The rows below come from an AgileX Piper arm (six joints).
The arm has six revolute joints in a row. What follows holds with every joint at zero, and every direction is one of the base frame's.
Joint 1 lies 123.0 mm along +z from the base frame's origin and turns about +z.
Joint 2 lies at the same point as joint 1 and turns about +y.
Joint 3 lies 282.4 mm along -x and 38.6 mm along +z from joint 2 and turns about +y.
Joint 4 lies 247.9 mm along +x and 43.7 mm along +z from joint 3 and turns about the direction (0.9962, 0, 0.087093).
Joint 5 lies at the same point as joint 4 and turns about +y.
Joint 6 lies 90.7 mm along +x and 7.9 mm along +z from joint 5 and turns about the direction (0.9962, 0, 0.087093).
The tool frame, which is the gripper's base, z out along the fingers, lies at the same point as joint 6; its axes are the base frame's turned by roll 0.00, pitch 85.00 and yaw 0.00 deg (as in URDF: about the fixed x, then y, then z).
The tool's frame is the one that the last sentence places.
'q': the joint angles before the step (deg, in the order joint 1, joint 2, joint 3, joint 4, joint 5, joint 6). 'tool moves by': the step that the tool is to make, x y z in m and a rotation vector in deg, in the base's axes. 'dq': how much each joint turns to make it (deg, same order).
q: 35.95 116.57 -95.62 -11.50 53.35 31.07
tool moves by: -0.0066 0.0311 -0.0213 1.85 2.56 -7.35
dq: 3.86 4.63 -3.17 -0.95 1.50 12.06
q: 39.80 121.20 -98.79 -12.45 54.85 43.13
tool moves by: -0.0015 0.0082 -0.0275 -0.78 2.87 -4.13
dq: 0.96 3.47 -0.02 -0.26 0.22 5.44
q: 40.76 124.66 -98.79 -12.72 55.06 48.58
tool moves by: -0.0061 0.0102 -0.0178 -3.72 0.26 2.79
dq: 1.91 2.32 -0.01 -2.79 0.39 0.09
